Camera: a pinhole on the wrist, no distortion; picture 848 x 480 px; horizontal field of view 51.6 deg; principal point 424.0 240.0 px. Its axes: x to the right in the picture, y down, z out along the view. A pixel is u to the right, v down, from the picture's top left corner.
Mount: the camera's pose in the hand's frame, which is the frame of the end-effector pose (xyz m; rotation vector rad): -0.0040 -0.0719 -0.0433 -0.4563 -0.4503 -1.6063
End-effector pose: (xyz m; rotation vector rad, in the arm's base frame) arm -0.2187 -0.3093 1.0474 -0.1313 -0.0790 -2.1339
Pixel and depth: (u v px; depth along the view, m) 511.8 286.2 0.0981
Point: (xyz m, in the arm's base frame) -0.2407 -0.2922 1.0919
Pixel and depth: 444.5 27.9 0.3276
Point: -0.0754 -0.2776 1.2715
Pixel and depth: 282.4 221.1 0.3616
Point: -0.0595 -0.3793 1.2758
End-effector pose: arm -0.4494 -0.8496 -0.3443 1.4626 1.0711 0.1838
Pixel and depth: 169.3 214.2 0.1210
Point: -0.4125 -0.8742 -0.3331
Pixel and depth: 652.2 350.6 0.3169
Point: -0.2349 -1.0075 -0.4023
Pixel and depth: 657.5 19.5 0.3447
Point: -0.2792 -1.1093 -0.3346
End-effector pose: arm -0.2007 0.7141 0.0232 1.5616 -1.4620 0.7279
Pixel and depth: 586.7 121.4 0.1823
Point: -0.2221 0.6151 -0.0590
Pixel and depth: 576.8 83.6 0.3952
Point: -0.3426 0.4677 -0.1705
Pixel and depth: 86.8 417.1 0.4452
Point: -0.5160 0.4656 0.0656
